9 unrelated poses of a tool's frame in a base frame.
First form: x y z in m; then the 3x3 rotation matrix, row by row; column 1 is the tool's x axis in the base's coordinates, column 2 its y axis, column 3 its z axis. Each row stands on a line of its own.
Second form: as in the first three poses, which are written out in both.
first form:
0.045, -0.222, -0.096
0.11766, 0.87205, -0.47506
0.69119, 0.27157, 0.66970
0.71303, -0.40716, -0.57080
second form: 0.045, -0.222, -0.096, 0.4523, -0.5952, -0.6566, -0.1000
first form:
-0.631, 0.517, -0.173
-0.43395, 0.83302, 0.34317
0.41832, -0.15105, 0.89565
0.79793, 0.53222, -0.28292
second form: -0.631, 0.517, -0.173, 0.1817, -0.5000, -0.6257, -0.5705
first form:
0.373, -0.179, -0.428
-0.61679, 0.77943, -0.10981
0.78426, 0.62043, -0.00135
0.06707, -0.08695, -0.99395
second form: 0.373, -0.179, -0.428, 0.0492, -0.4350, -0.8988, 0.0246
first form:
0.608, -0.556, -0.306
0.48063, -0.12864, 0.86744
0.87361, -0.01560, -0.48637
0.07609, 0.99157, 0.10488
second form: 0.608, -0.556, -0.306, 0.6265, 0.5898, 0.3158, 0.4000
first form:
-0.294, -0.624, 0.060
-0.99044, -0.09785, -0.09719
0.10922, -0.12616, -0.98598
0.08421, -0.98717, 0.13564
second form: -0.294, -0.624, 0.060, 0.0690, -0.0043, -0.6574, 0.7504
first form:
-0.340, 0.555, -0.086
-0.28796, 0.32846, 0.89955
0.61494, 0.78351, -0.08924
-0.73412, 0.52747, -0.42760
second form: -0.340, 0.555, -0.086, 0.5167, 0.2984, 0.7904, 0.1386
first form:
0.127, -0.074, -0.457
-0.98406, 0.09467, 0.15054
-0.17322, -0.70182, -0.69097
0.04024, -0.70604, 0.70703
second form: 0.127, -0.074, -0.457, 0.0727, -0.0518, 0.3792, -0.9210
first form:
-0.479, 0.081, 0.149
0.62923, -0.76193, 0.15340
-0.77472, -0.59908, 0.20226
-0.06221, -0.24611, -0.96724
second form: -0.479, 0.081, 0.149, 0.1254, -0.8938, 0.4298, -0.0255
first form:
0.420, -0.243, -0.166
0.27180, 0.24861, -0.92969
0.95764, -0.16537, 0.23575
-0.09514, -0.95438, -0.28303
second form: 0.420, -0.243, -0.166, 0.4537, -0.6558, -0.4599, 0.3907
